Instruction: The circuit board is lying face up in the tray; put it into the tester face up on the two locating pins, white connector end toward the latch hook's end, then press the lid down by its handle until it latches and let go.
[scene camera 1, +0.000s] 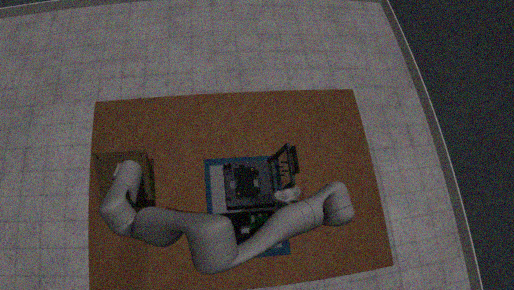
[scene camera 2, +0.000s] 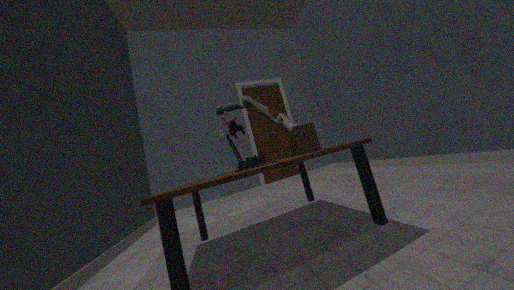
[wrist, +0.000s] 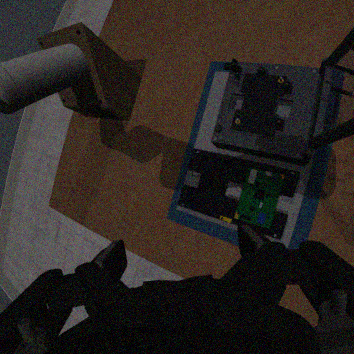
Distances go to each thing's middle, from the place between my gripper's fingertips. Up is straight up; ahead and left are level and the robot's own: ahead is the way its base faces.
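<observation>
Relative to my hand: lid (scene camera 1: 282, 171), 11 cm below, 10 cm ahead, 23 cm to the left; tester plate (wrist: 256, 115), 23 cm below, 23 cm to the left, 2 cm behind.
</observation>
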